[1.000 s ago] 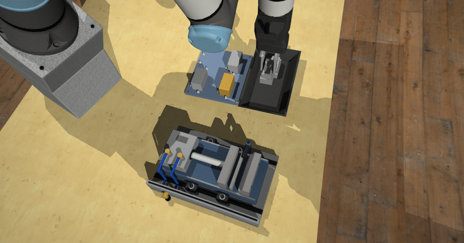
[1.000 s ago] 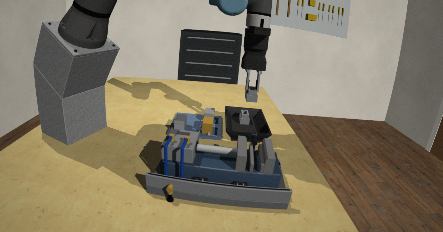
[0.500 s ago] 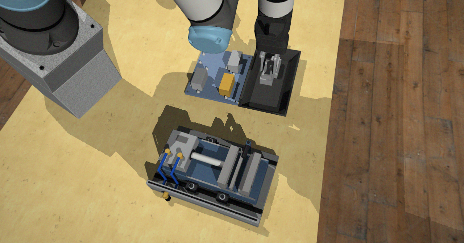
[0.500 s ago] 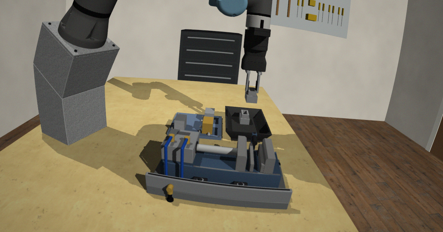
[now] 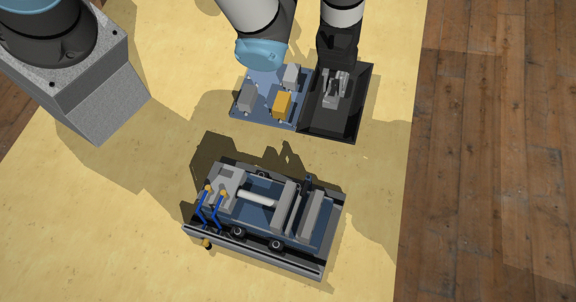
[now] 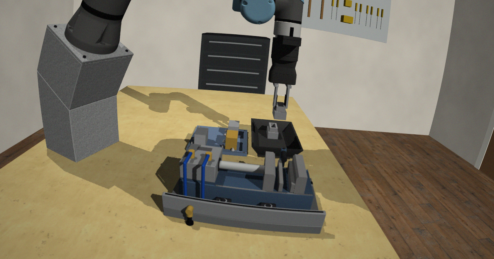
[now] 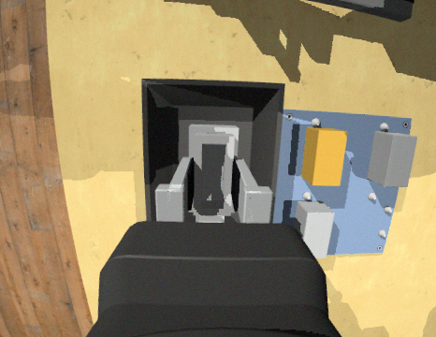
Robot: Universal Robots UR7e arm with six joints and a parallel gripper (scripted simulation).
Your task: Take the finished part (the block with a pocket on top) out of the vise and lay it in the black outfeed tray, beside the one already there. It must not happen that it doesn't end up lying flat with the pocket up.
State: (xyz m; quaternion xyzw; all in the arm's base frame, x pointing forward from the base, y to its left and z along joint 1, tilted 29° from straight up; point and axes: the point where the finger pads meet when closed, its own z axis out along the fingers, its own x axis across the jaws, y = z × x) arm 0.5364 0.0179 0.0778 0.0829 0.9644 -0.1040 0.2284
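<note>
Now: hand 120 mm past the yellow block, 30 mm to the right of it and 130 mm above it. The rest, counted from my hand: white rod 150 mm behind, 230 mm to the right, 80 mm below; blue fixture plate 150 mm behind, 90 mm to the left, 150 mm below; vise 140 mm behind, 230 mm to the right, 110 mm below.
</note>
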